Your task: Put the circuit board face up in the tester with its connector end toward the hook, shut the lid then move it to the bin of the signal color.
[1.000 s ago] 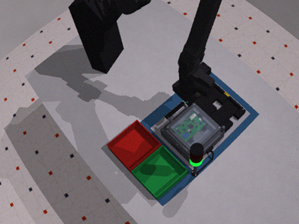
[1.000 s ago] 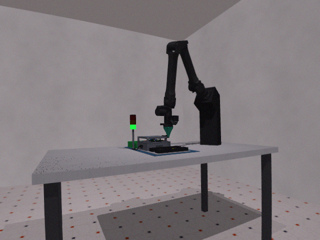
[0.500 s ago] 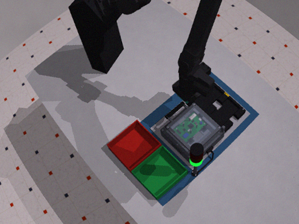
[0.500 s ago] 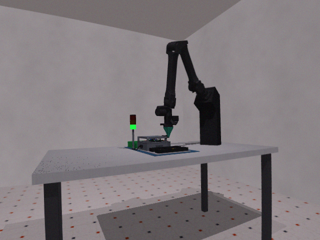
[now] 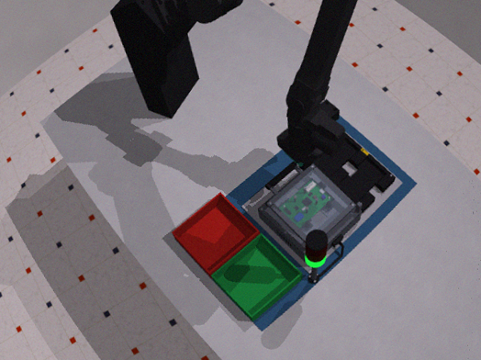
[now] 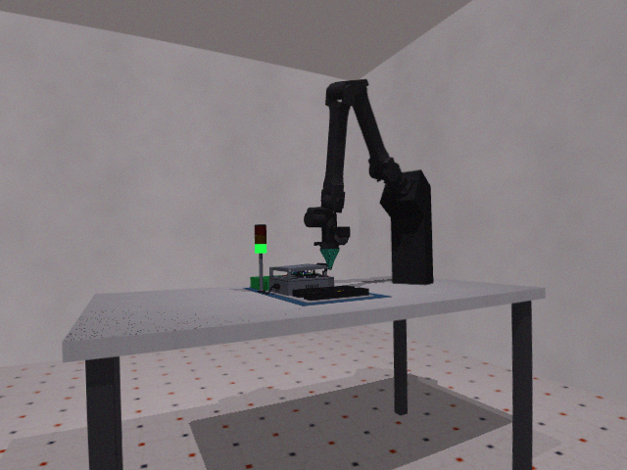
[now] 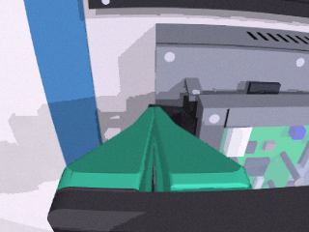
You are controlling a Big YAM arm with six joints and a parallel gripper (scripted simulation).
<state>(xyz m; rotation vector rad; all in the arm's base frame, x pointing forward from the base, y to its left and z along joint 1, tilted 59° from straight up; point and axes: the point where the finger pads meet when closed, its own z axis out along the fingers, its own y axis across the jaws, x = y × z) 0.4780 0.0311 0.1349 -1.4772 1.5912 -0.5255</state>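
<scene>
My gripper is now 10 mm short of the latch hook and 10 mm above it. From my hand the other things lie so: green circuit board 80 mm ahead, 40 mm to the right, 20 mm below; then tester lid 90 mm ahead, 50 mm to the right; then tester plate 90 mm ahead, 40 mm to the right, 30 mm below.
</scene>
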